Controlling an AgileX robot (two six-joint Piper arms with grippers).
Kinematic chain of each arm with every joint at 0, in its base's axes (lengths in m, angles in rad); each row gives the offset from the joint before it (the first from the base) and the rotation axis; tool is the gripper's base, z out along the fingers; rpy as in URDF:
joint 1: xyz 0 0 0.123 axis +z
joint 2: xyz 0 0 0 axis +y
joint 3: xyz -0.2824 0 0.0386 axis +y
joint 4: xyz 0.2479 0 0.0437 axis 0.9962 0 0.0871
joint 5: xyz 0 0 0 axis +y
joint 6: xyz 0.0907 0 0.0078 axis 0.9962 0 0.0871
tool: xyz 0 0 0 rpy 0 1.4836 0
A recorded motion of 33 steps. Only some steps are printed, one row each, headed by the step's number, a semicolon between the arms.
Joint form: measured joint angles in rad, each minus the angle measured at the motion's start. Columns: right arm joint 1, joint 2, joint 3, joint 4, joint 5, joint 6; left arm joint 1, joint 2, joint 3, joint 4, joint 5, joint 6.
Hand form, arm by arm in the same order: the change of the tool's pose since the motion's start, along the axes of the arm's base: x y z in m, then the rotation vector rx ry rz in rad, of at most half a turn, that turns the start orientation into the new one. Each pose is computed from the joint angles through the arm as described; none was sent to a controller.
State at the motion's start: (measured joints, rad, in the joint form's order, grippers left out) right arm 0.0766 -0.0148 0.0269 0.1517 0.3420 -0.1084; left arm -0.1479 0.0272 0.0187 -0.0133 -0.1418 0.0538
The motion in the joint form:
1: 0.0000 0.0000 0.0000 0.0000 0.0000 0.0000; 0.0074 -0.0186 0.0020 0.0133 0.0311 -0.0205
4: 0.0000 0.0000 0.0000 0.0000 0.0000 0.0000; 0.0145 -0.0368 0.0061 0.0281 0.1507 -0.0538
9: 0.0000 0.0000 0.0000 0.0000 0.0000 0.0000; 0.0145 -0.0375 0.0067 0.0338 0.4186 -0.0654
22: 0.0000 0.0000 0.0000 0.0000 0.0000 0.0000; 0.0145 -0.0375 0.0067 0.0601 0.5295 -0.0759
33: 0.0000 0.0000 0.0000 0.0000 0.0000 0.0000; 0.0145 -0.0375 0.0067 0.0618 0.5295 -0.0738
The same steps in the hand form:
1: 0.0000 0.0000 0.0000 0.0000 0.0000 0.0000; -0.0011 0.0004 -0.0024 -0.0047 0.0153 0.0043
4: 0.0000 0.0000 0.0000 0.0000 0.0000 0.0000; -0.0012 0.0009 -0.0136 -0.0084 0.1223 0.0096
9: 0.0000 0.0000 0.0000 0.0000 0.0000 0.0000; -0.0029 0.0016 -0.0380 0.0220 0.3883 0.0184
22: 0.0000 0.0000 0.0000 0.0000 0.0000 0.0000; -0.0053 0.0030 -0.0477 0.0515 0.4958 0.0314
33: 0.0000 0.0000 0.0000 0.0000 0.0000 0.0000; -0.0053 0.0031 -0.0477 0.0552 0.4953 0.0318

